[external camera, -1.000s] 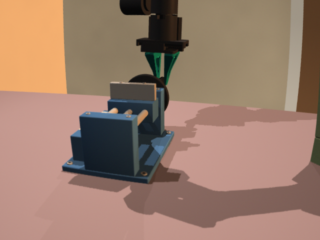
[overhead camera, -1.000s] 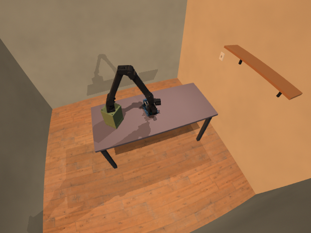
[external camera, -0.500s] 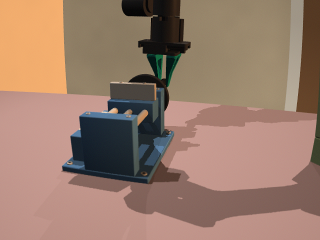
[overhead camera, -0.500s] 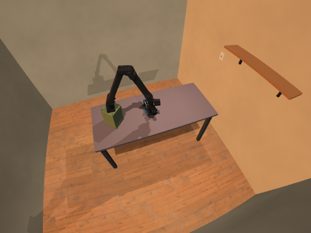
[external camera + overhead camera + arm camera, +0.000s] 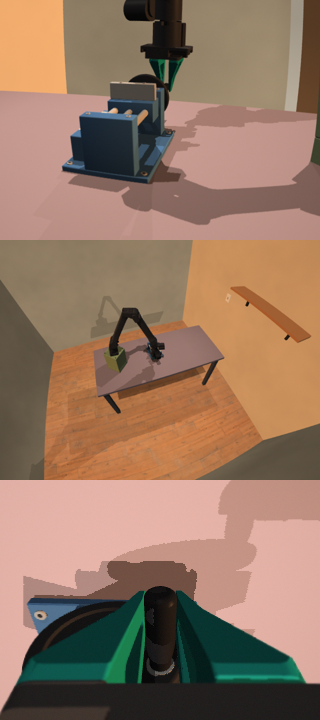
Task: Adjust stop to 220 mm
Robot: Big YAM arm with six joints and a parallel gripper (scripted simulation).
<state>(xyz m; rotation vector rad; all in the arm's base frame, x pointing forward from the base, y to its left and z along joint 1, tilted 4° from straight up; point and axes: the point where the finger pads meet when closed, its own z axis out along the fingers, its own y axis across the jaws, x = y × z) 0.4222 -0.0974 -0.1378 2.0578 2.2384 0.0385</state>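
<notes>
My gripper is now 30 mm short of the grey stop plate and 130 mm to the right of it. From my hand the other things lie so: black crank handle: 10 mm to the left.
</notes>
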